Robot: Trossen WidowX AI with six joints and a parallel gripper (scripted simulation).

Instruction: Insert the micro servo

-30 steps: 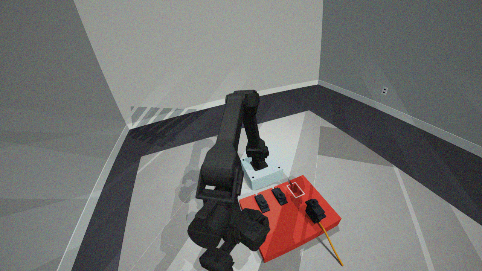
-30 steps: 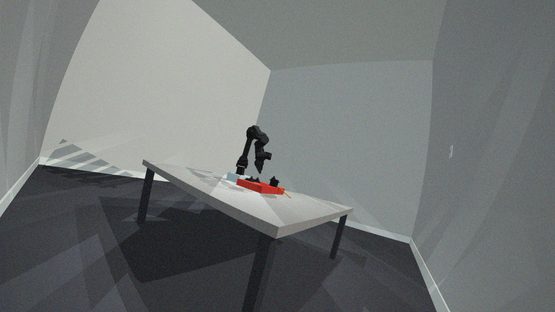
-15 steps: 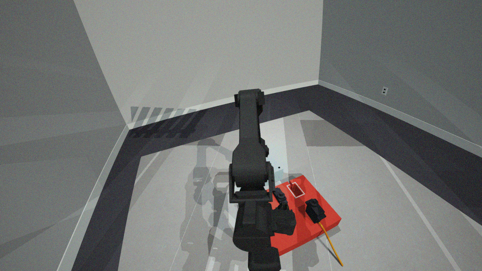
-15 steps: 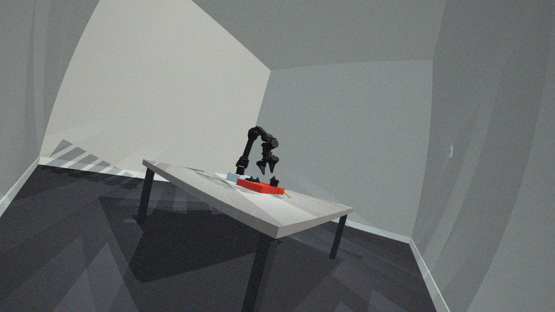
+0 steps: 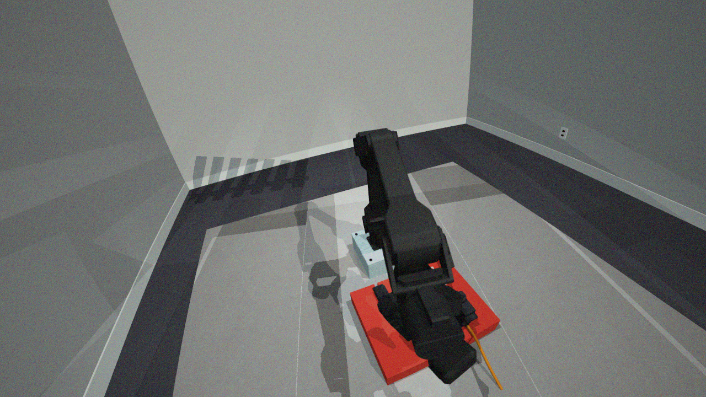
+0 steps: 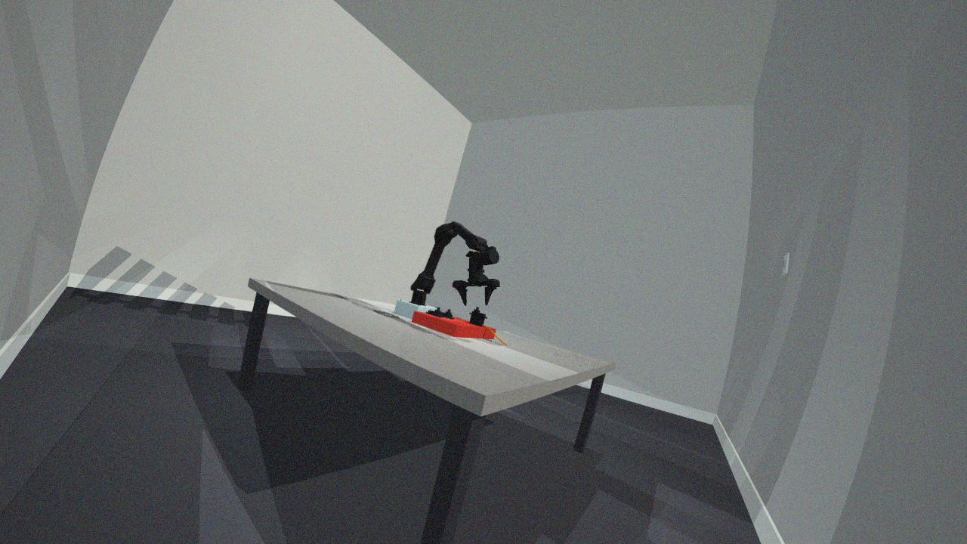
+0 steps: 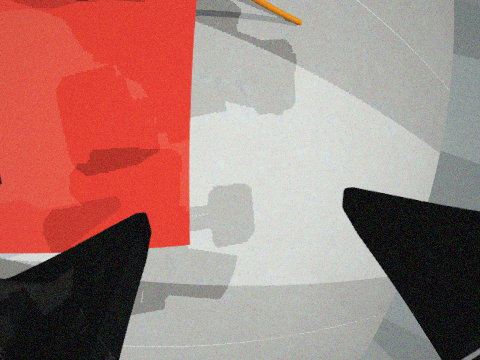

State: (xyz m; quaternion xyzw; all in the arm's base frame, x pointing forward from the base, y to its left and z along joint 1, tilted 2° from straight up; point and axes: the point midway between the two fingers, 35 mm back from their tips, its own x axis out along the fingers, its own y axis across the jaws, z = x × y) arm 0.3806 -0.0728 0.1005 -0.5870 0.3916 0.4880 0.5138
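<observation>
Now: gripper tip 11 cm above the red deck, 9 cm past it and 8 cm to the right of it.
</observation>
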